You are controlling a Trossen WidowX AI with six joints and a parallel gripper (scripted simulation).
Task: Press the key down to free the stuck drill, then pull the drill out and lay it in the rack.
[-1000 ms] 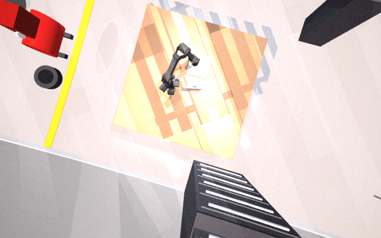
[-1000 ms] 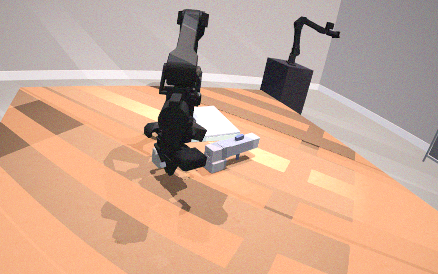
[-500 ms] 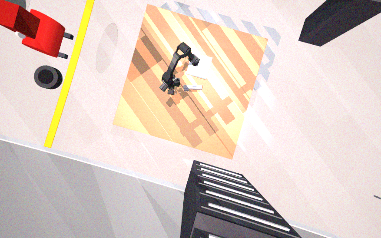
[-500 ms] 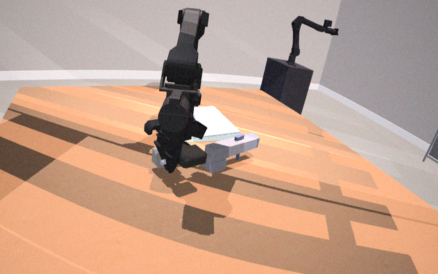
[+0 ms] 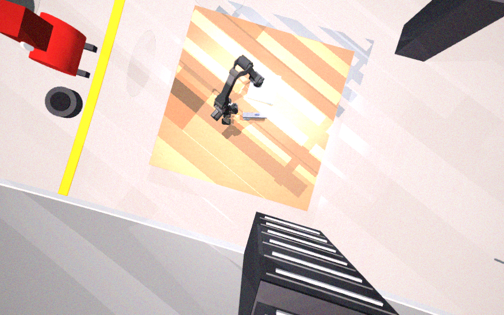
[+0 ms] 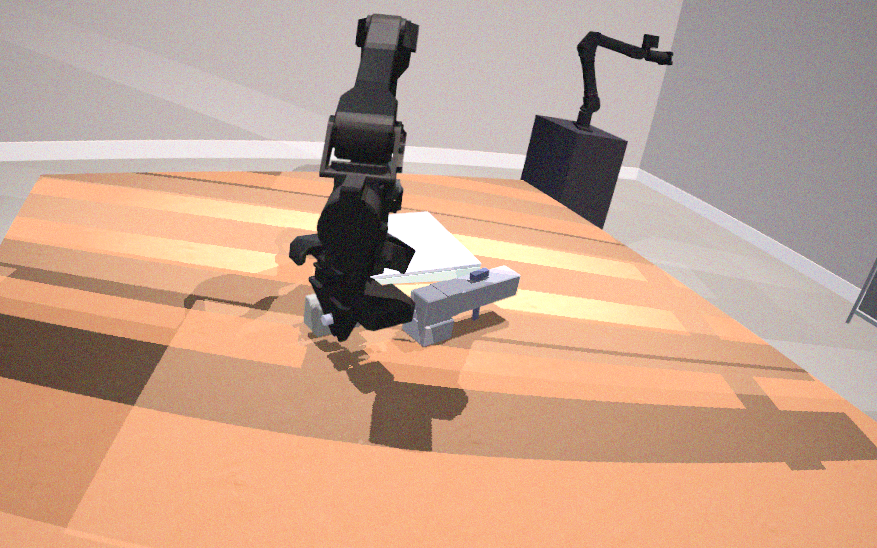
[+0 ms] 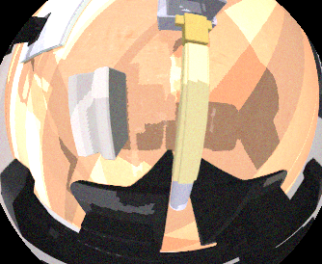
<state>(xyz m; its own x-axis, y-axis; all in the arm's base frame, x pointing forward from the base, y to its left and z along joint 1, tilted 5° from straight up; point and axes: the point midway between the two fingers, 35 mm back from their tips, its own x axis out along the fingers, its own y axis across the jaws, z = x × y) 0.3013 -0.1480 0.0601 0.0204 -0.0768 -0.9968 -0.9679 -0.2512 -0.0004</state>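
Now: gripper tip 40 mm to the right of the pale yellow drill, 30 mm below it and 10 mm past it. The rest, counted from my gripper tip: grey housing block (200 mm to the left, 40 mm behind, 20 mm above); then blue key (220 mm to the left, 50 mm behind, 20 mm above); then grey rack (80 mm behind, 20 mm to the left, 10 mm below).
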